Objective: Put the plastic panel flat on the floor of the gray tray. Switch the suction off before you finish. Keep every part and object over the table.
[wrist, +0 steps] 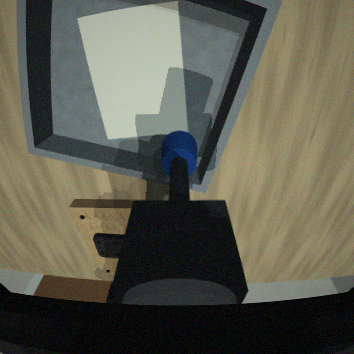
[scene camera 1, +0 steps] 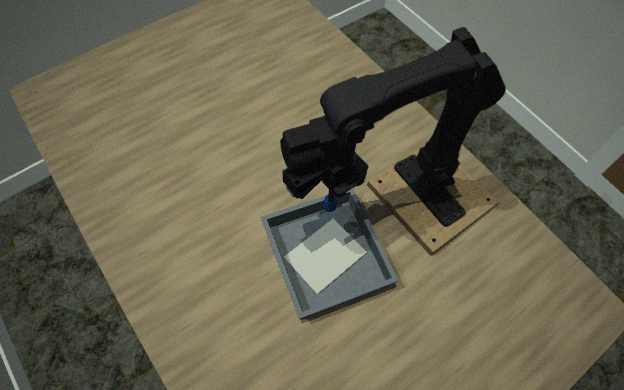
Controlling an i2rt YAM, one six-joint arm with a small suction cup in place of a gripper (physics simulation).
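Where they show: end effector, tool point: (wrist: 178, 146) (scene camera 1: 329, 205); arm's base, origin of the base link: (scene camera 1: 428, 190).
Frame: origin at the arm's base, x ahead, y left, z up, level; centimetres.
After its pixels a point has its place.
The pale plastic panel (scene camera 1: 322, 262) {x 32.0, y 1.2, z -1.1 cm} (wrist: 135, 75) {x 30.6, y 0.1, z -1.1 cm} lies inside the gray tray (scene camera 1: 356, 283) {x 28.3, y 9.2, z -1.6 cm} (wrist: 67, 95) {x 28.1, y 9.7, z -1.6 cm}, turned at an angle to its walls. It looks flat on the tray floor, with one corner close to the left wall in the scene view. My gripper, a blue suction cup (scene camera 1: 329, 205) (wrist: 179, 145), is off and holds nothing. It hangs apart from the panel, above the back part of the tray near the panel's back corner. The arm's shadow falls across part of the panel and tray floor.
The arm's base stands on a wooden board (scene camera 1: 434, 240) {x 7.9, y 11.2, z 0.7 cm} (wrist: 90, 227) {x 4.8, y 10.2, z 0.4 cm} to the right of the tray in the scene view. The tray walls rise around the panel. The wooden table (scene camera 1: 175, 165) {x 48.7, y -40.2, z -1.9 cm} extends around the tray.
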